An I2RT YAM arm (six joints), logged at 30 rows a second.
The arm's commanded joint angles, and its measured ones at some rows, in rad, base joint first. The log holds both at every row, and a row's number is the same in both.
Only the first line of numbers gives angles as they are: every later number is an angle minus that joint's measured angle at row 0.
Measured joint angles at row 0:
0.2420 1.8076 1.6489 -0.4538 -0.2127 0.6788
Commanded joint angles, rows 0 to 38:
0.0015 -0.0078 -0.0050 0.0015 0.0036 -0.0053
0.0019 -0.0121 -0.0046 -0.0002 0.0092 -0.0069
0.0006 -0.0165 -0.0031 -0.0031 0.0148 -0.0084
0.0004 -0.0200 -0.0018 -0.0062 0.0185 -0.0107
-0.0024 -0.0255 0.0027 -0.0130 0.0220 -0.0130
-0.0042 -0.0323 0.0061 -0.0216 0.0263 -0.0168
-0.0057 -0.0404 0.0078 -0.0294 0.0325 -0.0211
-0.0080 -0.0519 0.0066 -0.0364 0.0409 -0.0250
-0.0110 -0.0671 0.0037 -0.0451 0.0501 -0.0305
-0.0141 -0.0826 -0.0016 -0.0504 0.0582 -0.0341
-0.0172 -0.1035 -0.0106 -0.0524 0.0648 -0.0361
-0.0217 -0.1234 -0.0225 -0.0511 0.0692 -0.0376
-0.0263 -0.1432 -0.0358 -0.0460 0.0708 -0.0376
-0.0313 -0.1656 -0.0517 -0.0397 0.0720 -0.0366
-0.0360 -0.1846 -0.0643 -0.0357 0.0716 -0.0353
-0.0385 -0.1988 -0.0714 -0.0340 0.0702 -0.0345
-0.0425 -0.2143 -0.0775 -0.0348 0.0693 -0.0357
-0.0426 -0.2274 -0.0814 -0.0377 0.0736 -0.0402
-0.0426 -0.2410 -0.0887 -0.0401 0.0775 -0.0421
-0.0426 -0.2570 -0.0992 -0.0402 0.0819 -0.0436
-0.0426 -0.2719 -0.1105 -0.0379 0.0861 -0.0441
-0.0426 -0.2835 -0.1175 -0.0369 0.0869 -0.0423
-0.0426 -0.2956 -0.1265 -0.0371 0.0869 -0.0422
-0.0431 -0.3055 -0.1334 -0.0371 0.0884 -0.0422
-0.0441 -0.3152 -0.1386 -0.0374 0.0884 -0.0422
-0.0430 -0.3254 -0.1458 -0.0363 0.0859 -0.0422
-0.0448 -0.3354 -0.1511 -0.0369 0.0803 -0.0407
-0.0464 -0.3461 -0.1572 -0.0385 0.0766 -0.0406
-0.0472 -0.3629 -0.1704 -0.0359 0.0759 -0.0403
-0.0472 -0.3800 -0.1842 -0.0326 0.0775 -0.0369
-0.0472 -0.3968 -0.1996 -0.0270 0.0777 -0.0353
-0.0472 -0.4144 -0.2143 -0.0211 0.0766 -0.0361
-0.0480 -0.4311 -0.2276 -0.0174 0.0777 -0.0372
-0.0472 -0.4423 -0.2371 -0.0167 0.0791 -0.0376
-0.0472 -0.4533 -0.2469 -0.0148 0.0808 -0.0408
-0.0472 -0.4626 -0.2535 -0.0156 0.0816 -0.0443
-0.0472 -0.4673 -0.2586 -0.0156 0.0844 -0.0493
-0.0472 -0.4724 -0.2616 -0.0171 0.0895 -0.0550
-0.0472 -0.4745 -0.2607 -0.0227 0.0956 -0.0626
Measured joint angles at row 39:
-0.0473 -0.4639 -0.2559 -0.0366 0.0756 -0.0335
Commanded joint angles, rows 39 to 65:
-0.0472 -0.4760 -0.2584 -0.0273 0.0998 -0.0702
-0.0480 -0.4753 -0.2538 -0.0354 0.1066 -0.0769
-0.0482 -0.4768 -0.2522 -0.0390 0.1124 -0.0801
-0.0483 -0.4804 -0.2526 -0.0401 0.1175 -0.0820
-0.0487 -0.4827 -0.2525 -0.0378 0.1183 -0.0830
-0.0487 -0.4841 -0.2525 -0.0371 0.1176 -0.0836
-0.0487 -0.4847 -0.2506 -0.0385 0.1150 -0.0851
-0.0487 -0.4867 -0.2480 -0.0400 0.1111 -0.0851
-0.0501 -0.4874 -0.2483 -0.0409 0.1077 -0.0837
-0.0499 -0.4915 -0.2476 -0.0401 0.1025 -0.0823
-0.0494 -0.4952 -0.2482 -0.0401 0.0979 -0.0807
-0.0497 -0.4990 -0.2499 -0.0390 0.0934 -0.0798
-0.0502 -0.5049 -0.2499 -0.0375 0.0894 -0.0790
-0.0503 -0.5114 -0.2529 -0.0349 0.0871 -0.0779
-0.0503 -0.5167 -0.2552 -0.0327 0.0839 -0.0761
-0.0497 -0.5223 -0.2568 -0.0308 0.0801 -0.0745
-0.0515 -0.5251 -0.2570 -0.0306 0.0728 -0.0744
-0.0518 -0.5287 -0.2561 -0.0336 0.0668 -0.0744
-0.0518 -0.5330 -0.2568 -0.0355 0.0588 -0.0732
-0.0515 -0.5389 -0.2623 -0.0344 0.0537 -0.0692
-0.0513 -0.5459 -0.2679 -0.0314 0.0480 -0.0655
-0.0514 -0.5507 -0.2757 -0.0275 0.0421 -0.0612
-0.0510 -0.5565 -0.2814 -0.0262 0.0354 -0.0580
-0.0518 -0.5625 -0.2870 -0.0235 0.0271 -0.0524
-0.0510 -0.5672 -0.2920 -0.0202 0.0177 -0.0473
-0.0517 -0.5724 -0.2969 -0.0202 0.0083 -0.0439
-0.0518 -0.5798 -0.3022 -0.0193 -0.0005 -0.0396
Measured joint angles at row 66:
-0.0522 -0.5623 -0.2907 -0.0366 0.0420 -0.0652
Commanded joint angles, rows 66 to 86:
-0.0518 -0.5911 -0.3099 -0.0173 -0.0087 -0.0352
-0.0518 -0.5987 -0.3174 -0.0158 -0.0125 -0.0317
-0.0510 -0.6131 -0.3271 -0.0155 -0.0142 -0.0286
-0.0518 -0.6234 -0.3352 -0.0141 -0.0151 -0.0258
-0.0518 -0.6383 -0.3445 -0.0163 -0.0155 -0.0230
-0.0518 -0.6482 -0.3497 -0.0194 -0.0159 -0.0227
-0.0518 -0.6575 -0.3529 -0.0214 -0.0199 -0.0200
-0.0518 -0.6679 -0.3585 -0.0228 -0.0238 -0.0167
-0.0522 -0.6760 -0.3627 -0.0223 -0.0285 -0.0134
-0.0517 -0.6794 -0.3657 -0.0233 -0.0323 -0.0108
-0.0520 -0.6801 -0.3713 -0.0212 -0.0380 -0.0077
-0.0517 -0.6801 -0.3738 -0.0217 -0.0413 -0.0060
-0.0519 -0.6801 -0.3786 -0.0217 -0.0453 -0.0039
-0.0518 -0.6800 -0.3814 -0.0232 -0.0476 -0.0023
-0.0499 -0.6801 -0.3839 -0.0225 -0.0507 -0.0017
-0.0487 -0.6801 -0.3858 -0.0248 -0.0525 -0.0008
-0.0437 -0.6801 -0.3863 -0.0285 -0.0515 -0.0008
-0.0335 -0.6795 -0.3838 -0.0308 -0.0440 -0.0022
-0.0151 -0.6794 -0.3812 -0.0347 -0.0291 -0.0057
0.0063 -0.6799 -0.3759 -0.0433 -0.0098 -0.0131
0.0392 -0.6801 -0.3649 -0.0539 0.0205 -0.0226
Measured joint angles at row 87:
-0.0114 -0.6771 -0.3834 -0.0373 -0.0255 -0.0183
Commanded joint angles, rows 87 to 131:
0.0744 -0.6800 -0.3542 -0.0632 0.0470 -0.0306
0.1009 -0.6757 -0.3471 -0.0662 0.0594 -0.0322
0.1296 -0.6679 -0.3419 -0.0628 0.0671 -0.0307
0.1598 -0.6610 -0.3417 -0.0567 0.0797 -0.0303
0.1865 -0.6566 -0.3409 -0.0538 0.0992 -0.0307
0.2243 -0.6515 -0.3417 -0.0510 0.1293 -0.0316
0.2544 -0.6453 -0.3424 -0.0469 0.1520 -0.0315
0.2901 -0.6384 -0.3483 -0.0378 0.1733 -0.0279
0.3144 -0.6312 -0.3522 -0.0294 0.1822 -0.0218
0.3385 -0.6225 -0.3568 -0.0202 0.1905 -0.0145
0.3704 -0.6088 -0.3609 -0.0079 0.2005 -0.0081
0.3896 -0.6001 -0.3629 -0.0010 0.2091 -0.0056
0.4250 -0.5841 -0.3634 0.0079 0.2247 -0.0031
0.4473 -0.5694 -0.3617 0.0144 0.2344 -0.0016
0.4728 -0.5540 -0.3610 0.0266 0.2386 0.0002
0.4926 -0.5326 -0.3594 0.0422 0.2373 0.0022
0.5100 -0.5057 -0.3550 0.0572 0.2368 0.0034
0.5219 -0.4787 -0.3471 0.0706 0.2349 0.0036
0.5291 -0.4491 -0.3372 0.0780 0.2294 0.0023
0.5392 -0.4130 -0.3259 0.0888 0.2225 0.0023
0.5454 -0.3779 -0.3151 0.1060 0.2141 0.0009
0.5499 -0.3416 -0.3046 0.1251 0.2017 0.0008
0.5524 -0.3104 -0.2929 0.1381 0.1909 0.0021
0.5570 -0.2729 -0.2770 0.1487 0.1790 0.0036
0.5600 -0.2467 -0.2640 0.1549 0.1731 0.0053
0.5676 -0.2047 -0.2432 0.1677 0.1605 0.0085
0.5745 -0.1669 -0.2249 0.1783 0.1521 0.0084
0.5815 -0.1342 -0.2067 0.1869 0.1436 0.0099
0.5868 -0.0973 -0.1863 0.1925 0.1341 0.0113
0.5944 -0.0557 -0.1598 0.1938 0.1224 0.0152
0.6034 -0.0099 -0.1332 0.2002 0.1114 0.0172
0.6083 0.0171 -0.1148 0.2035 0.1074 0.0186
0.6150 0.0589 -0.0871 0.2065 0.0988 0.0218
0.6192 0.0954 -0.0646 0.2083 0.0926 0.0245
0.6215 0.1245 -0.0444 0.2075 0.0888 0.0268
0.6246 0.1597 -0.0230 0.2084 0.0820 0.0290
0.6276 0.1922 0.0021 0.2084 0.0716 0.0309
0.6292 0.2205 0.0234 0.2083 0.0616 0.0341
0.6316 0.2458 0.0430 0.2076 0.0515 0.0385
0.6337 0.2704 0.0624 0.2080 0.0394 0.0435
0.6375 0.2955 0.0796 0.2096 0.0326 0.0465
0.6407 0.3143 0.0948 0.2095 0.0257 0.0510
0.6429 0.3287 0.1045 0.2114 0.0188 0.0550
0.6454 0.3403 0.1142 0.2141 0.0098 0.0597
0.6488 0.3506 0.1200 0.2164 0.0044 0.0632
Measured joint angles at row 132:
0.6390 0.3201 0.0904 0.1870 0.0469 0.0309
